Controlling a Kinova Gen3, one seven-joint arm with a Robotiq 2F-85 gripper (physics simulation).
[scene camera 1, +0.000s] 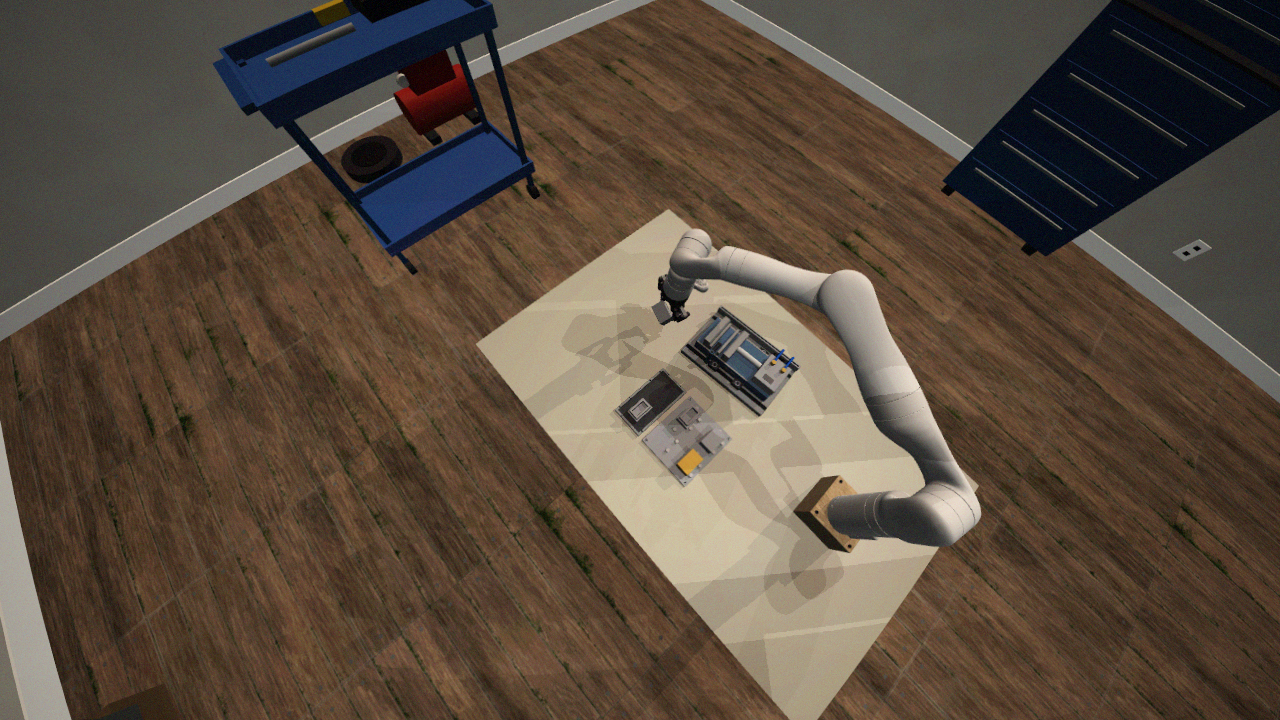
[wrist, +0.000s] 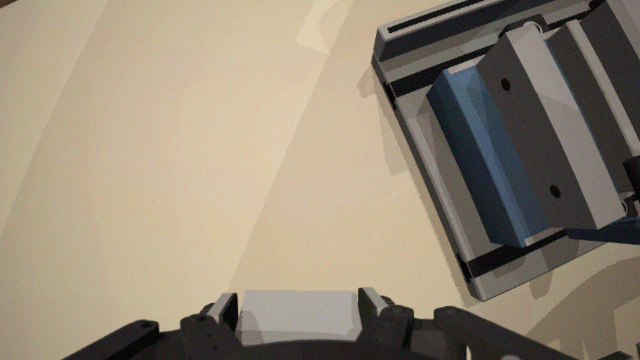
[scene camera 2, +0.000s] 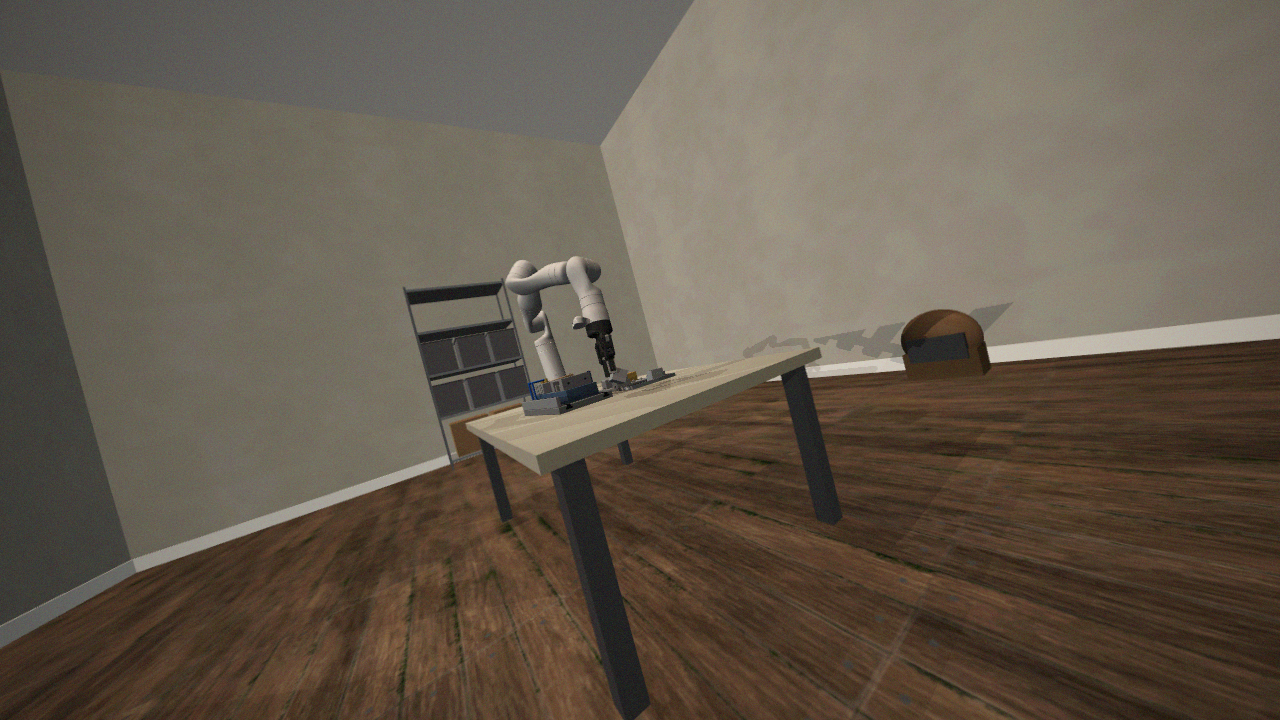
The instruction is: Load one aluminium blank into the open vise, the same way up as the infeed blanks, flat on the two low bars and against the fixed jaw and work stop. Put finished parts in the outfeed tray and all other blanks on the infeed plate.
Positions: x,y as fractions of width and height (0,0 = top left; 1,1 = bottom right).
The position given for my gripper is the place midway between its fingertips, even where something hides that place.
I see my gripper (wrist: 0.47,0.86) and a grey infeed plate (scene camera 1: 0.52,0.61).
